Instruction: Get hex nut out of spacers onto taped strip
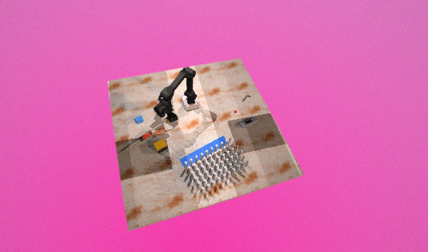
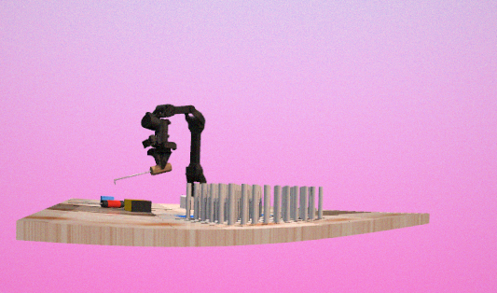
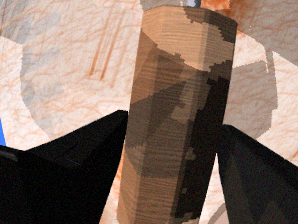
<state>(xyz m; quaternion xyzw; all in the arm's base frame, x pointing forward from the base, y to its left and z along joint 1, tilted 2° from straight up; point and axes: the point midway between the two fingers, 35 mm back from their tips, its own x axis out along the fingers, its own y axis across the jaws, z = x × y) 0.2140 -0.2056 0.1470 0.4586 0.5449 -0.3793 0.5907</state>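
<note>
Right now my gripper tip is 13 cm past the blue block, 23 cm to the left of it and 15 cm above it. Also, from my gripper tip: yellow block 13 cm ahead, 10 cm to the right, 15 cm below; brown-handled tool 3 cm ahead, 10 cm to the right, 3 cm below; blue taped strip 23 cm ahead, 22 cm to the left, 17 cm below.
</note>
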